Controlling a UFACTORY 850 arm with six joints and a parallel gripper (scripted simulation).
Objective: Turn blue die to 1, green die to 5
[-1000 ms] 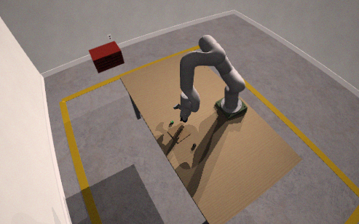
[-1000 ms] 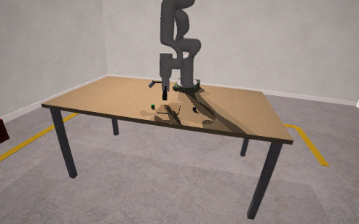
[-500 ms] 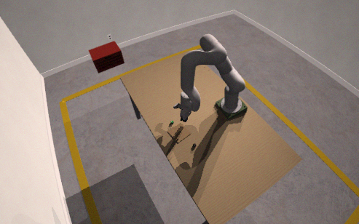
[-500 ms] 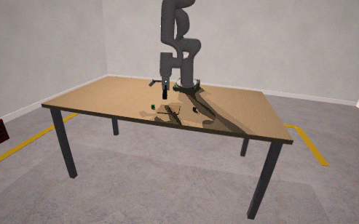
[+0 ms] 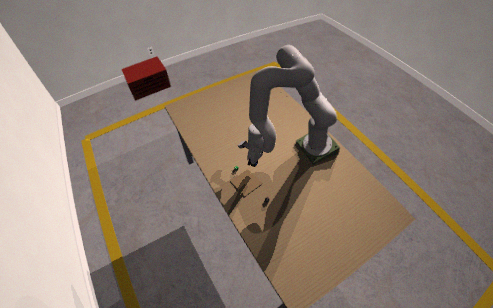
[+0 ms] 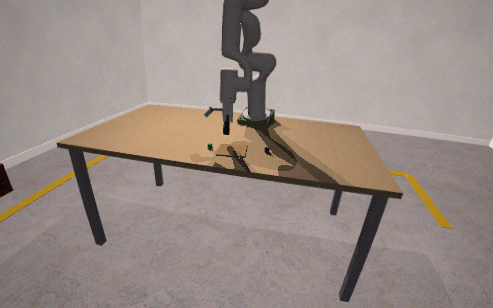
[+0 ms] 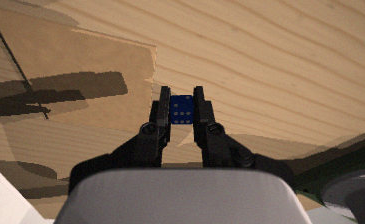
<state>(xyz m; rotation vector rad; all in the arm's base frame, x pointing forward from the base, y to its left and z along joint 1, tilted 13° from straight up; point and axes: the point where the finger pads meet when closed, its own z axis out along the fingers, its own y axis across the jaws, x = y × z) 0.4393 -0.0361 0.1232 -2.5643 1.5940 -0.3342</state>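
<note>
My hand is 100 mm short of the green die, 60 mm above it and 50 mm to the left of it. The rest, counted from my hand: mat: 90 mm ahead, 70 mm to the left, 70 mm below; then black die: 230 mm to the left, 60 mm below, 30 mm ahead; then blue die: 10 mm to the left, 10 mm below.
</note>
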